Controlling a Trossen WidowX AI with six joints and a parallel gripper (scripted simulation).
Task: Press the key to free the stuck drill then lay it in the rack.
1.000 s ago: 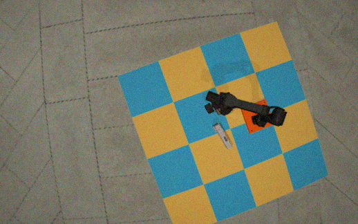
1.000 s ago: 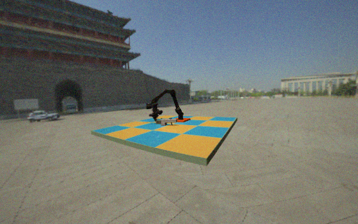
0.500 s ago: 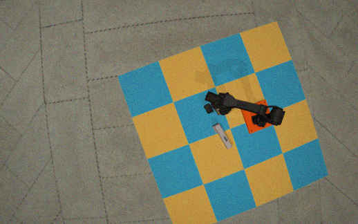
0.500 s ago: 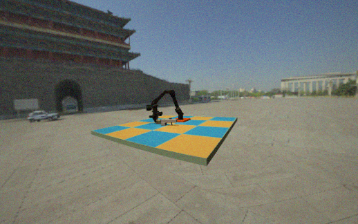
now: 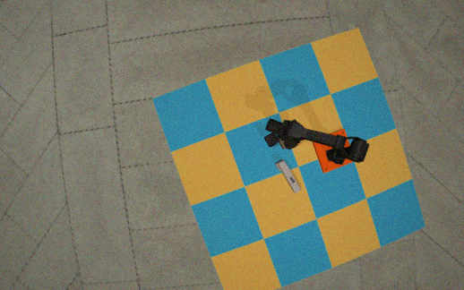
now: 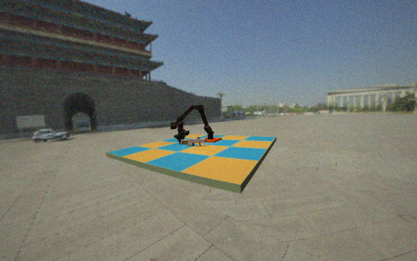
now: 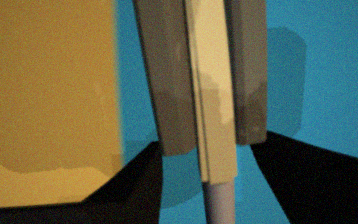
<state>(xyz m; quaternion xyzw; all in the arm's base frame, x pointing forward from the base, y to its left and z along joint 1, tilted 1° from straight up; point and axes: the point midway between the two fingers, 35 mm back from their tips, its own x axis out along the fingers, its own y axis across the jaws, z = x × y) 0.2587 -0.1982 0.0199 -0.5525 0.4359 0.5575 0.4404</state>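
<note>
My gripper tip is now 40 mm to the right of the tan drill, 30 mm below it and 10 mm past it. Round my gripper tip: pale grey block (230 mm to the left, 30 mm above, 20 mm ahead); then rack (50 mm to the left, 10 mm behind, 10 mm above).
</note>
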